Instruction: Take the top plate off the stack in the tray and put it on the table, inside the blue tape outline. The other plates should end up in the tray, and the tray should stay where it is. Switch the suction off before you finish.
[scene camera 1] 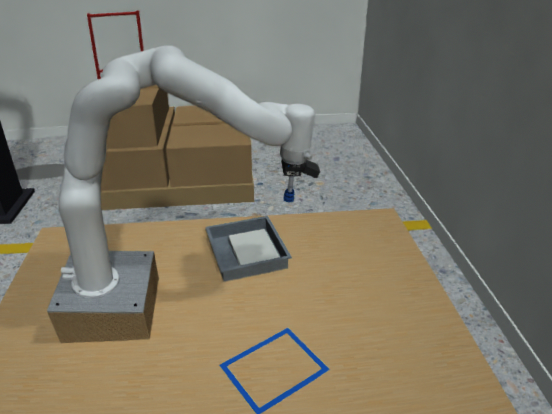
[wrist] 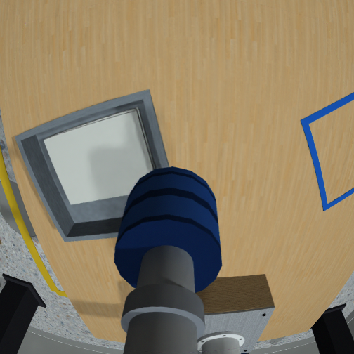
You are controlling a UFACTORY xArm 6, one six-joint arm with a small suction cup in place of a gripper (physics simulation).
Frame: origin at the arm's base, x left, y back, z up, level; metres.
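Seen in the pictures: end effector, tool point: (scene camera 1: 288,199); arm's base, origin of the base link: (scene camera 1: 95,282).
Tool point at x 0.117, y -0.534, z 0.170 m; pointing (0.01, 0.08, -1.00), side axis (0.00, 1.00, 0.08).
Pixels of each thing's top centre, then the offset from my tool point to it. "pt": a spot on its surface instead. Level surfaces: height alone.
- white plate, middle of its top: (scene camera 1: 253,246) dx +0.132, dy +0.097, dz -0.259 m
- grey tray, middle of its top: (scene camera 1: 246,241) dx +0.135, dy +0.120, dz -0.238 m
- blue tape outline, surface spot: (scene camera 1: 255,348) pt dx -0.267, dy +0.108, dz -0.287 m
- table, its level: dz -0.288 m
A white plate (scene camera 1: 254,246) (wrist: 95,160) lies on top in the grey tray (scene camera 1: 255,270) (wrist: 95,230), toward one side of it. In the wrist view thin edges show along the plate's right side; how many plates lie below cannot be told. The blue tape outline (scene camera 1: 255,348) (wrist: 315,165) is on the table, at the front in the scene view and cut off at the right edge of the wrist view. My gripper, a blue suction cup (scene camera 1: 289,196) (wrist: 170,200), is open, with no plate on it. It hangs well above the table's far part, and in the wrist view it hides the tray's near right corner.
The arm's base block (scene camera 1: 100,325) (wrist: 240,292) stands at the left of the table (scene camera 1: 375,300) (wrist: 240,60). Brown boxes (scene camera 1: 210,160) and a red frame (scene camera 1: 114,14) stand behind the table. A dark grey wall (scene camera 1: 460,100) is on the right.
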